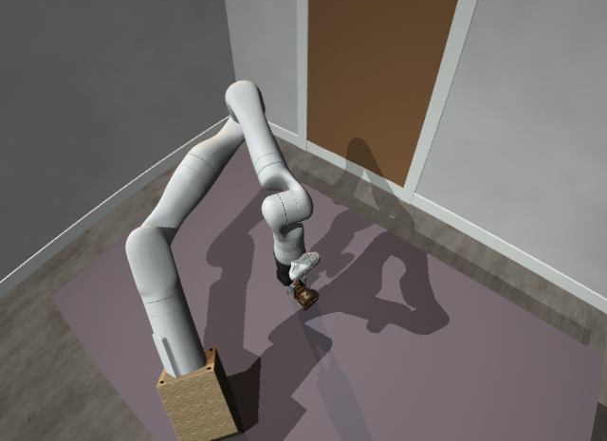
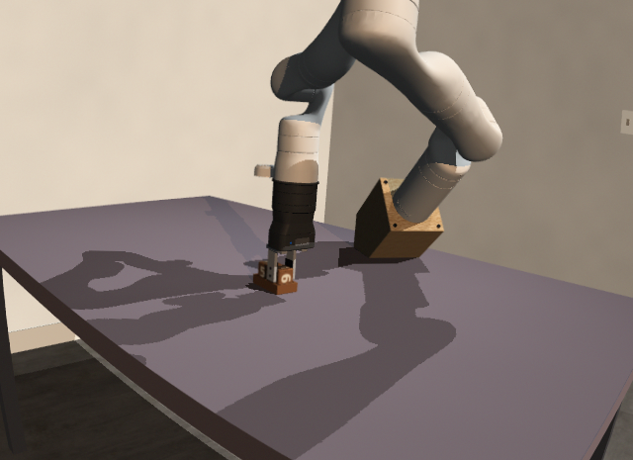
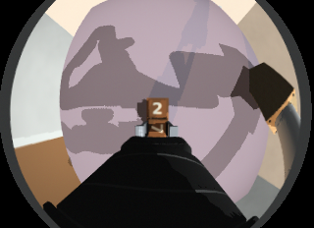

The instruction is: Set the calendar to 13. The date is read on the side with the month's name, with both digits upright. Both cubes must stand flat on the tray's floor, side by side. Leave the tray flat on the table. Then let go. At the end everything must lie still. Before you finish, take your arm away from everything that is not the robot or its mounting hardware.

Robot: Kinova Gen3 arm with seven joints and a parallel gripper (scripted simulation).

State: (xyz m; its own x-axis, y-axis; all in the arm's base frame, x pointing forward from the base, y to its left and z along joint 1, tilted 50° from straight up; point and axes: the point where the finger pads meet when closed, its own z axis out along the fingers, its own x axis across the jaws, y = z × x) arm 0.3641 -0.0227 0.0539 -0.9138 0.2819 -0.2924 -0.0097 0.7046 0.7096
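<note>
Right now the tray is 3 cm below my hand and 2 cm to the right of it.
</note>
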